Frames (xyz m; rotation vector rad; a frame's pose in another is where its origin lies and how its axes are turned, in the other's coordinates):
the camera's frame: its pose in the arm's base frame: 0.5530 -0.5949 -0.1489 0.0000 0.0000 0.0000
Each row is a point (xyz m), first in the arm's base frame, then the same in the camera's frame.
Working: the arm's base frame: its pose in the camera's frame: -0.5530 0.5949 0.1489 0.0000 0.0000 0.0000

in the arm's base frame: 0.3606 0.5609 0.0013
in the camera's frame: -0.1924 1.1558 0.1502
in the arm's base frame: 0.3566 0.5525 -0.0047
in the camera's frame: -0.1964 1.1474 0.1442
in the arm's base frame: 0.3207 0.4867 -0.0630
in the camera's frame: -0.2323 1.0816 0.0859
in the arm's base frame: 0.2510 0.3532 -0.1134
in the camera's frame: -0.3020 0.9481 0.0355
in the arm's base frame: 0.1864 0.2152 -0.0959
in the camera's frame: -0.3666 0.8101 0.0530
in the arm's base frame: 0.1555 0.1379 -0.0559
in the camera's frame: -0.3975 0.7328 0.0930
